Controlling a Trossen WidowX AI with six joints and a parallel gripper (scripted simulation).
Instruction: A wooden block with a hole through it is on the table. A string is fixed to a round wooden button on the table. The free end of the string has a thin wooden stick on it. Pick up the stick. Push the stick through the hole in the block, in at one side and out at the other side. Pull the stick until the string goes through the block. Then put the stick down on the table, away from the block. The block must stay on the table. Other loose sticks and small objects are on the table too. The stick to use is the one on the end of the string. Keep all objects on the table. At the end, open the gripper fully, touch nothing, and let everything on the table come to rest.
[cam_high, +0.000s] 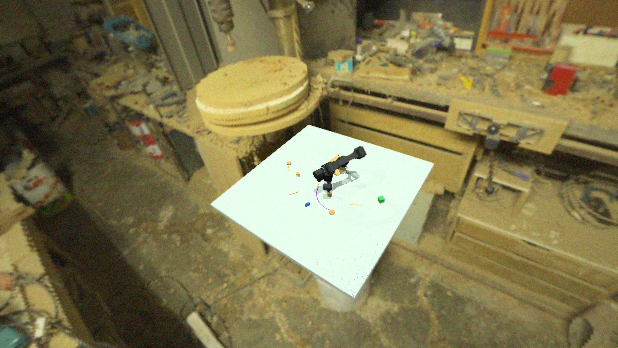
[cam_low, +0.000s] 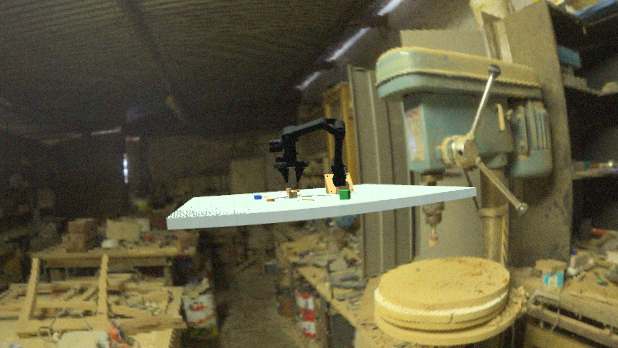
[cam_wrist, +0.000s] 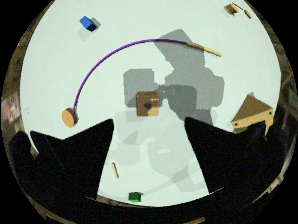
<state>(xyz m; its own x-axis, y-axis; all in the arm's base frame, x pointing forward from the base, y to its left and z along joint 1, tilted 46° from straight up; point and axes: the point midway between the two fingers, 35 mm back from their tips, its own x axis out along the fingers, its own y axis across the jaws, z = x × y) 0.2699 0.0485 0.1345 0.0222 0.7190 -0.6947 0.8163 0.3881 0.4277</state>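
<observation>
Now: the wooden block 60 mm below my gripper tip. From my gripper tip the other things lie so: round wooden button: 120 mm ahead, 120 mm to the left, 70 mm below; then small blue piece: 180 mm ahead, 70 mm to the right, 60 mm below; then thin wooden stick: 10 mm behind, 130 mm to the right, 70 mm below.
</observation>
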